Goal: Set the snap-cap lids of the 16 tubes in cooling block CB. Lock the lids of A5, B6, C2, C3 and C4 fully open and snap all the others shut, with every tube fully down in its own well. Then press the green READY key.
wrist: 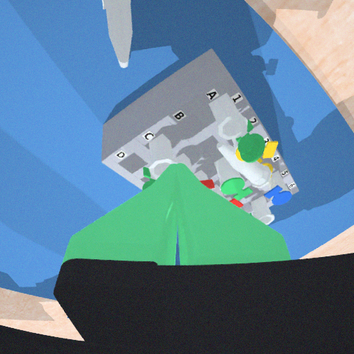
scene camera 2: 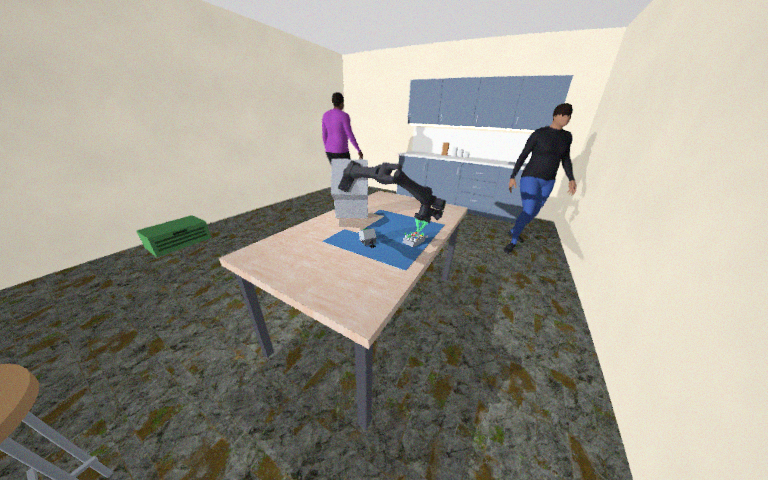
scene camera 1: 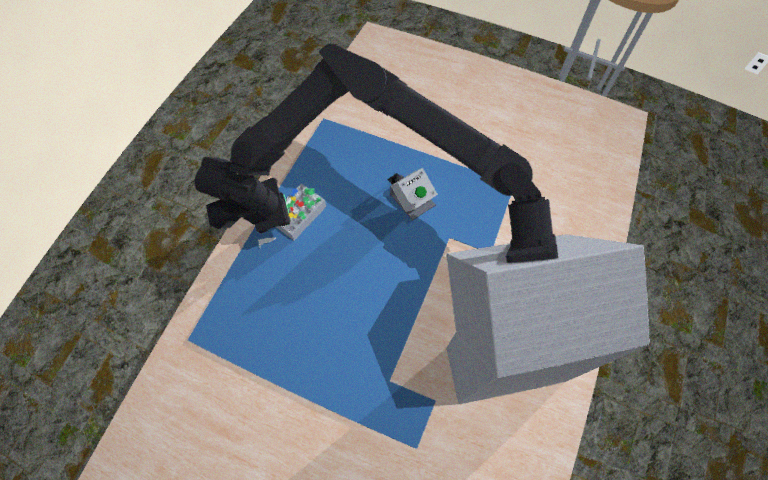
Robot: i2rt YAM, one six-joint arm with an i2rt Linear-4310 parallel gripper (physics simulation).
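Pixels of known places: gripper, fingertip midpoint: (scene camera 2: 418, 231) (scene camera 1: 284, 217); arm's base at its link origin: (scene camera 2: 349, 176) (scene camera 1: 533, 249).
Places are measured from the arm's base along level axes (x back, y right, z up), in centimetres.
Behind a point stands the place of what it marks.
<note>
The grey cooling block (scene camera 1: 306, 226) {z -30.0, x -42.2, y 17.0 cm} (scene camera 2: 412, 242) {z -27.5, x -43.8, y 26.6 cm} (wrist: 157, 92) stands on the blue mat with white tubes and green, yellow, red and blue lids. In the wrist view a white tube (wrist: 246, 166) leans or lies slantwise across rows A and B. A green lid (wrist: 251, 147) stands raised beside a yellow lid (wrist: 270, 149); a blue lid (wrist: 281, 198) is near column 6. My gripper (scene camera 2: 419, 231) {z -25.4, x -46.4, y 16.5 cm} (wrist: 177, 175) is shut and empty, its green fingertips over the block near row C, hiding much of rows C and D. The green READY key (scene camera 1: 420, 191) {z -23.4, x -16.6, y 24.0 cm} is on a grey box.
A pale grey tapered thing (scene camera 1: 265, 241) {z -29.5, x -50.9, y 12.3 cm} (wrist: 120, 32) is beside the block, seemingly a loose tube. The key box (scene camera 1: 403, 199) {z -25.9, x -20.3, y 23.2 cm} (scene camera 2: 367, 236) {z -25.4, x -19.1, y 29.7 cm} stands on the blue mat (scene camera 1: 294, 339) {z -30.4, x -41.2, y -9.3 cm} (scene camera 2: 390, 257) {z -30.4, x -33.7, y 40.2 cm}. The arm's large grey pedestal (scene camera 1: 566, 316) {z 6.0, x 1.8, y -12.4 cm} (scene camera 2: 351, 206) {z -21.8, x 1.3, y -6.2 cm} stands on the wooden table (scene camera 1: 141, 418) {z -30.8, x -70.9, y -28.6 cm} (scene camera 2: 317, 283) {z -30.7, x -6.7, y 67.7 cm}.
</note>
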